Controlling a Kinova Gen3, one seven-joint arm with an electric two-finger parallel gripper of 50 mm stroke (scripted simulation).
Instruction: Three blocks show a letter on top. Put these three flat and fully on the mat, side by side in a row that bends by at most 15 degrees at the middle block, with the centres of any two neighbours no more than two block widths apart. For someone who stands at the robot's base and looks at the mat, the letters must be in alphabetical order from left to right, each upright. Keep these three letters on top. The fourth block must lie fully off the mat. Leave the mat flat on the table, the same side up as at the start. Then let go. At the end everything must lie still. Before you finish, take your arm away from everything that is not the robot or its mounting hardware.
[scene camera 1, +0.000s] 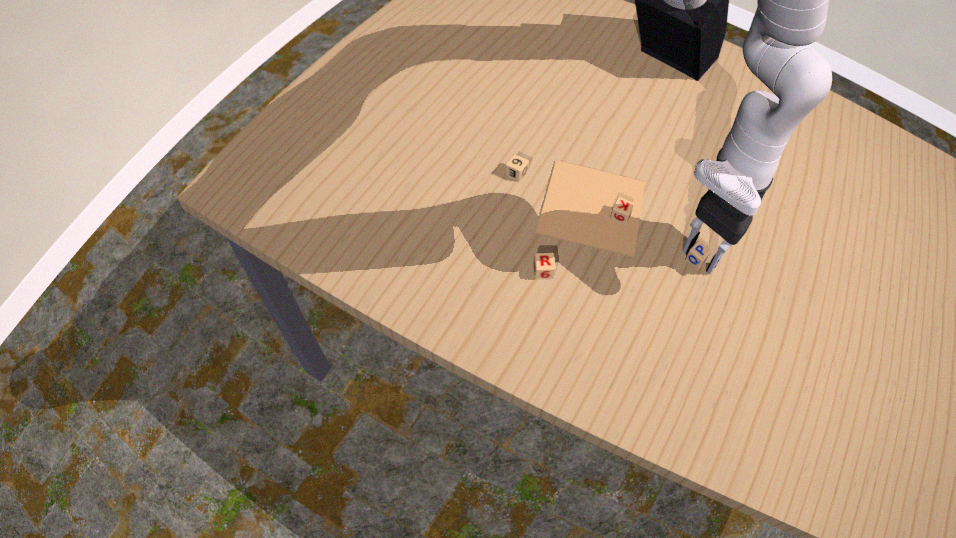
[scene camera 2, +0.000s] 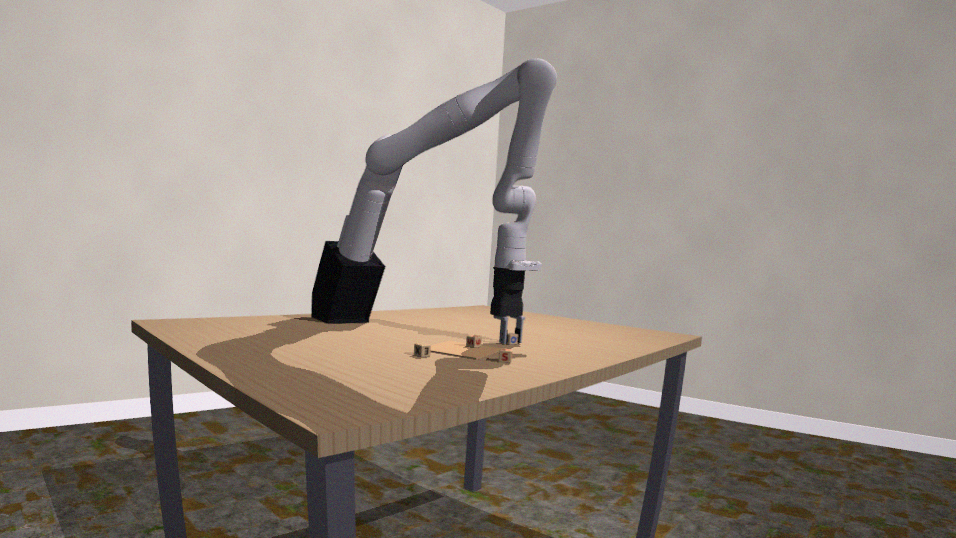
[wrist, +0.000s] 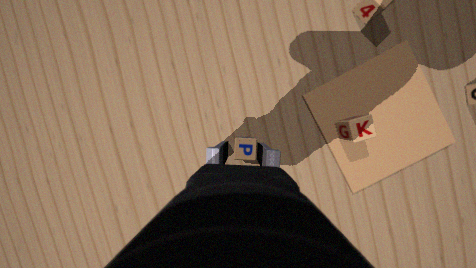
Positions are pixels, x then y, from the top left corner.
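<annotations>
Gripper: visible in scene camera 1, scene camera 2, the wrist view (242, 150). Same spot on the gripper: (scene camera 1: 696, 224) and (scene camera 2: 507, 318). Tan mat: visible in scene camera 1, scene camera 2 (452, 348), the wrist view. Same spot on the mat: (scene camera 1: 579, 201) and (wrist: 396, 110).
</annotations>
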